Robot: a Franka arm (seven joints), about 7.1 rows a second.
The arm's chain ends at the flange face. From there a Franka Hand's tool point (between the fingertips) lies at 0.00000 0.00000 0.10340 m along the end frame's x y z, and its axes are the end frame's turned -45 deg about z.
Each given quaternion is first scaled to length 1.
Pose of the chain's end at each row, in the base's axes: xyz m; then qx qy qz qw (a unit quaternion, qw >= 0):
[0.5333 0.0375 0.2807 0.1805 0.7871 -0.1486 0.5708]
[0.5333 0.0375 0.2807 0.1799 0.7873 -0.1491 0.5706]
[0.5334 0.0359 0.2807 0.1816 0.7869 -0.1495 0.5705]
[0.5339 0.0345 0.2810 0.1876 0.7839 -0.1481 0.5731]
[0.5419 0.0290 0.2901 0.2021 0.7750 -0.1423 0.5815]
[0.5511 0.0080 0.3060 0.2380 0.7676 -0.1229 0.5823]
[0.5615 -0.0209 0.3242 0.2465 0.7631 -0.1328 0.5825]
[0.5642 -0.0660 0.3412 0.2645 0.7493 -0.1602 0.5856]
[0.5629 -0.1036 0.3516 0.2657 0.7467 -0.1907 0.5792]
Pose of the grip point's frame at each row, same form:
[0.6207 -0.0080 0.2492 -0.1344 0.7963 -0.3557 0.4705]
[0.6207 -0.0080 0.2492 -0.1351 0.7962 -0.3561 0.4701]
[0.6206 -0.0099 0.2492 -0.1334 0.7965 -0.3564 0.4699]
[0.6211 -0.0117 0.2501 -0.1267 0.7960 -0.3561 0.4728]
[0.6292 -0.0181 0.2608 -0.1099 0.7934 -0.3540 0.4828]
[0.6375 -0.0402 0.2758 -0.0739 0.8002 -0.3364 0.4909]
[0.6467 -0.0715 0.2946 -0.0643 0.7993 -0.3456 0.4873]
[0.6462 -0.1229 0.3140 -0.0424 0.7935 -0.3721 0.4797]
[0.6419 -0.1649 0.3251 -0.0403 0.7915 -0.3978 0.4621]

